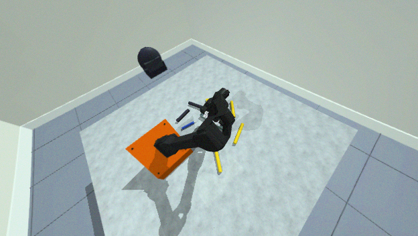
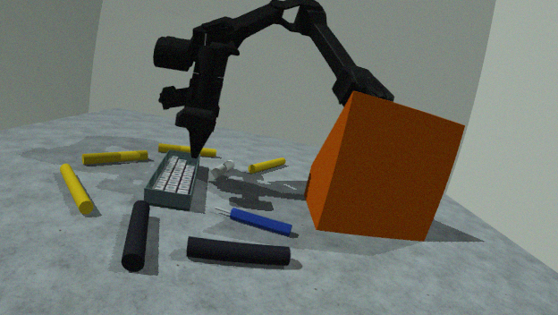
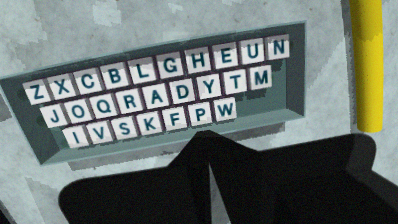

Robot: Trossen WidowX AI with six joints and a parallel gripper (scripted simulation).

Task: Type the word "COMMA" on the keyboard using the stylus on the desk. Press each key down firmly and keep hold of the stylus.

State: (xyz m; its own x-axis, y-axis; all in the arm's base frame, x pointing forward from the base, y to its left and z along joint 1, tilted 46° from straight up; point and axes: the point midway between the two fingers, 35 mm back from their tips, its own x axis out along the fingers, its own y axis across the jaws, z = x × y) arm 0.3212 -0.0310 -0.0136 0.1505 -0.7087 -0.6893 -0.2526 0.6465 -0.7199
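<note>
Right now my gripper tip is 120 mm past the blue stylus, 110 mm to the right of it and 40 mm above it. Round my gripper tip: white rod (70 mm to the right, 40 mm behind, 30 mm below); grey stylus tip (110 mm to the left, 90 mm behind, 40 mm below).
</note>
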